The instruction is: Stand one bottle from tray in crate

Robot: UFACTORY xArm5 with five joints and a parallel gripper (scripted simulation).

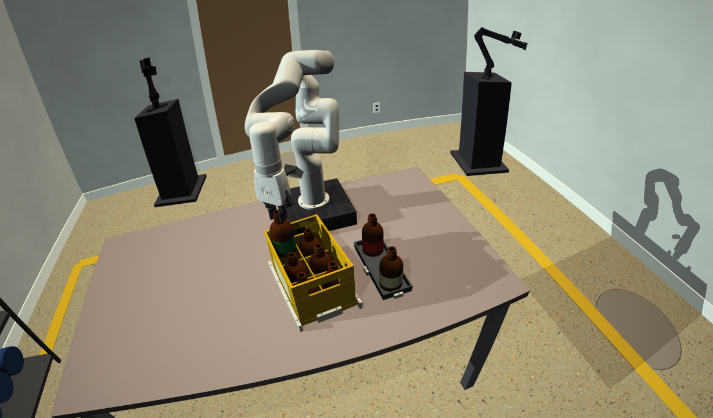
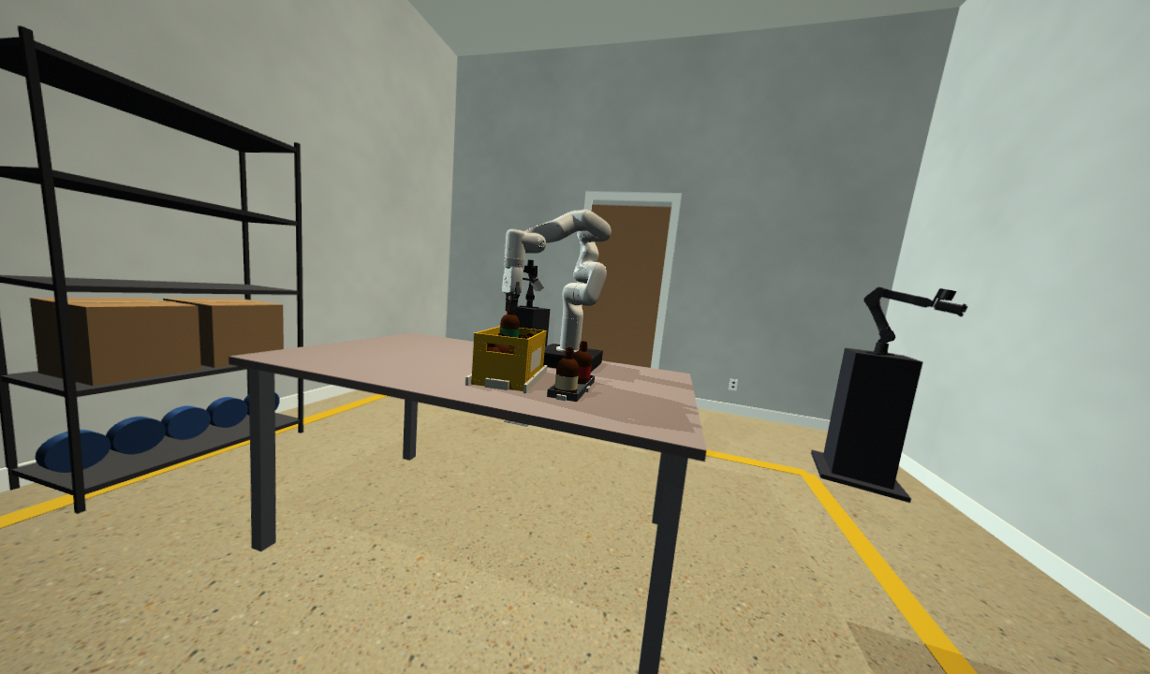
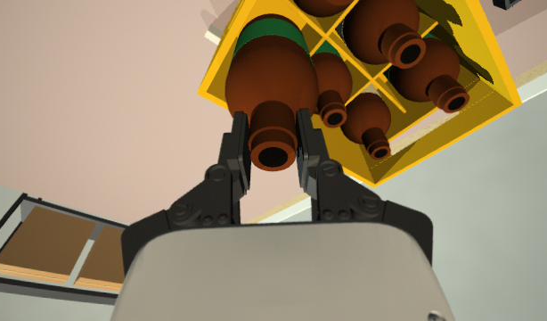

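The crate is 18 cm below my hand, 7 cm to the left of it and 7 cm ahead of it.
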